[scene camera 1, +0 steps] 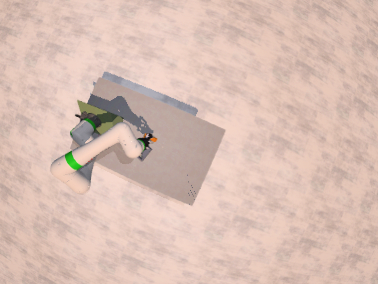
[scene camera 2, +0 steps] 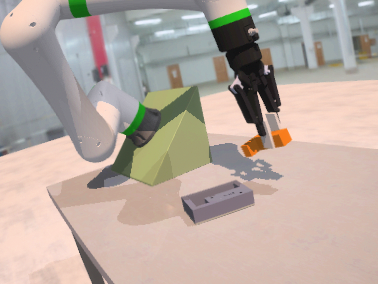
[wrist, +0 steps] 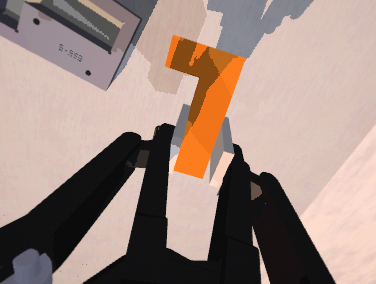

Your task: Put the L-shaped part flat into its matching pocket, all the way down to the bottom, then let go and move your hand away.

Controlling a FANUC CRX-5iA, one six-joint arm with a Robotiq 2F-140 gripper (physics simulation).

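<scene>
Gripper holding an orange L-shaped part; the part is clear of everything else.
</scene>
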